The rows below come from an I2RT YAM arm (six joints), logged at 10 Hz.
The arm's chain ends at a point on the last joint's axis. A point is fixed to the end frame.
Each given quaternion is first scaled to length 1.
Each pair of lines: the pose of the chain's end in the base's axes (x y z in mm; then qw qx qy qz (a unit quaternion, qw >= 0)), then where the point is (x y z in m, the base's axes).
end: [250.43, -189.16, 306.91, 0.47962, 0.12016, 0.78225, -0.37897]
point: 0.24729 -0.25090 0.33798
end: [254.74, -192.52, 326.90, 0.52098, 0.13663, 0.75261, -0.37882]
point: 0.24820 -0.25374 0.35847
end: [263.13, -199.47, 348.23, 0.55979, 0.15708, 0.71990, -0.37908]
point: 0.25253 -0.26015 0.37975
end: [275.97, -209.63, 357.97, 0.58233, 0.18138, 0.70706, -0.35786]
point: 0.26333 -0.27155 0.38615
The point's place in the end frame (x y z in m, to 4 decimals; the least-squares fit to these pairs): -0.0137 -0.0588 0.0338
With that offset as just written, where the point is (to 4 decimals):
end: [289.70, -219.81, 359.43, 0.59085, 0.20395, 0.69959, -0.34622]
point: 0.2750 -0.2824 0.3849
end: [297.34, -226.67, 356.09, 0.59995, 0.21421, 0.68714, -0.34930]
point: 0.2808 -0.2889 0.3813
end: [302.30, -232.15, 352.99, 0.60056, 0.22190, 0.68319, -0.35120]
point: 0.2846 -0.2943 0.3778
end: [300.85, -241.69, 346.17, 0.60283, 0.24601, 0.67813, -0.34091]
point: 0.2811 -0.3043 0.3680
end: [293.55, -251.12, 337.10, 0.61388, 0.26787, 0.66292, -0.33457]
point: 0.2714 -0.3137 0.3567
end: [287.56, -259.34, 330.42, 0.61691, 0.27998, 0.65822, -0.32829]
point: 0.2644 -0.3220 0.3484
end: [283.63, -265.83, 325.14, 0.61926, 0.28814, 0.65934, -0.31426]
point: 0.2608 -0.3292 0.3410
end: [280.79, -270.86, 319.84, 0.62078, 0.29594, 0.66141, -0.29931]
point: 0.2584 -0.3349 0.3335
